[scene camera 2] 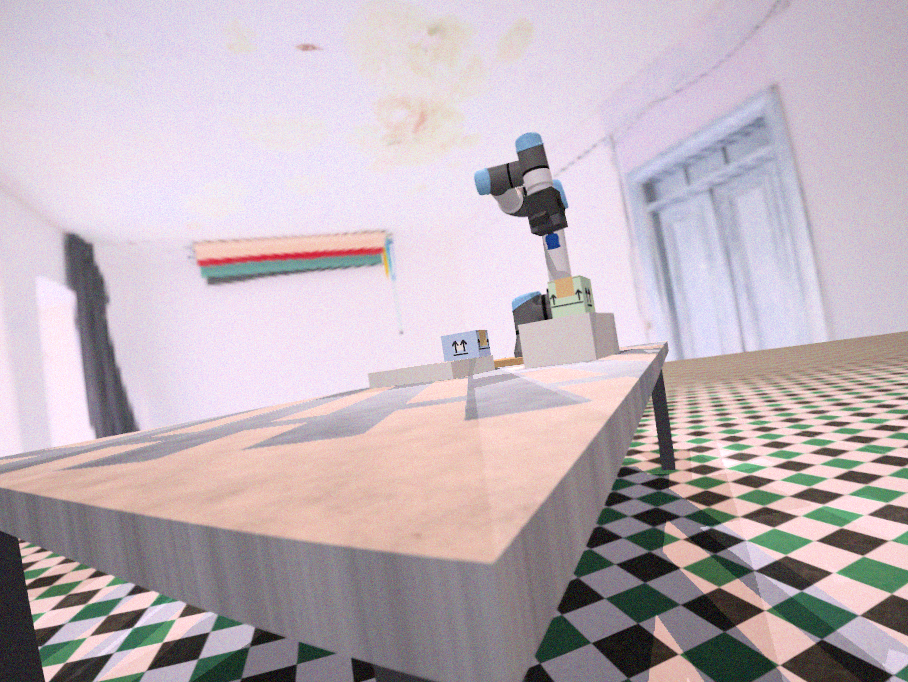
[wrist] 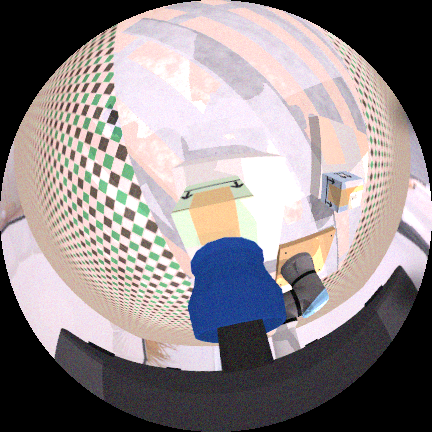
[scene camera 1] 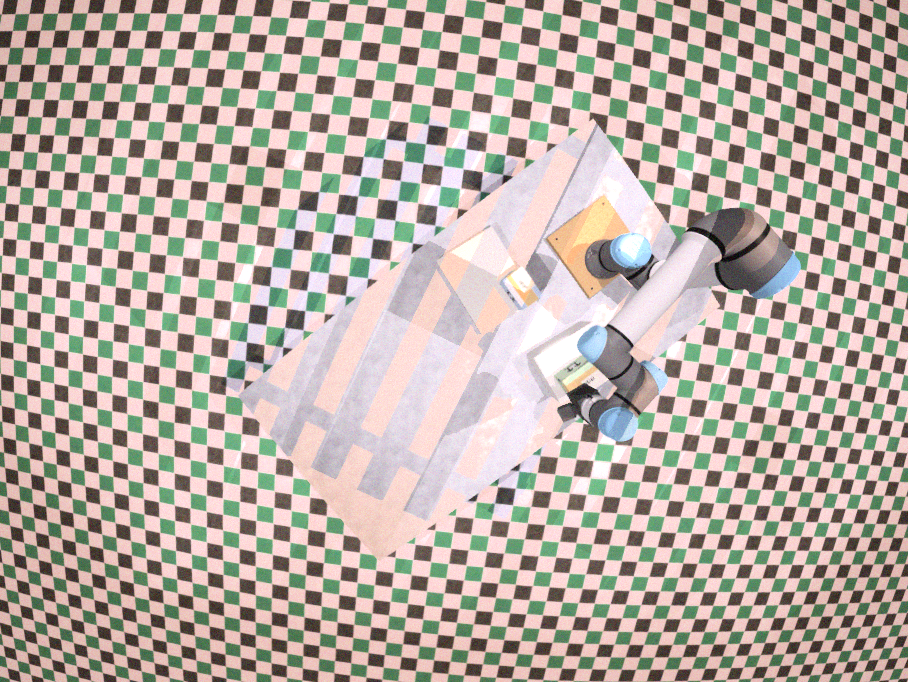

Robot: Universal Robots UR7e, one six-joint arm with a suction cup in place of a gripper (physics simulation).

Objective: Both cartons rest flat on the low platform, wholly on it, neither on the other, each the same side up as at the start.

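Frame: origin at the arm's base, x right, y ahead, z up, level; millimetres.
Where they show: end effector, tool point: (scene camera 2: pixel 554 247) (wrist: pixel 227 267); arm's base, origin of the base link: (wrist: pixel 295 264) (scene camera 1: pixel 603 259).
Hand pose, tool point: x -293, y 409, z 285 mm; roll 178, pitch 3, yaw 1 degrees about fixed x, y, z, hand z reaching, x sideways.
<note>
Each offset is from my tool point to the top centre of the thing. Level surfaces: height alone.
A pale green carton {dx -3, dy -70, dz -85 mm} (scene camera 2: pixel 571 295) (wrist: pixel 213 209) (scene camera 1: pixel 571 375) with an orange tape band stands on a tall white block {dx +28, dy -98, dz -189 mm} (scene camera 2: pixel 568 338) (scene camera 1: pixel 553 353) near the table's edge, partly hidden by the arm in the top view. A blue carton {dx +362, dy -57, dz -177 mm} (scene camera 2: pixel 465 343) (scene camera 1: pixel 519 284) (wrist: pixel 341 191) rests upright at the end of the low grey platform {dx +449, dy +26, dz -261 mm} (scene camera 2: pixel 414 375) (scene camera 1: pixel 480 253). My blue suction cup (scene camera 2: pixel 552 240) (wrist: pixel 233 282) hangs a short way above the green carton, apart from it and holding nothing.
The arm's base stands on an orange plate (scene camera 1: pixel 579 234) (wrist: pixel 308 247) between the block and the platform. The long striped table {dz -309 mm} (scene camera 2: pixel 410 476) (scene camera 1: pixel 381 410) stretches away from them. The block stands close to the table's edge above a checkered floor (scene camera 2: pixel 769 476).
</note>
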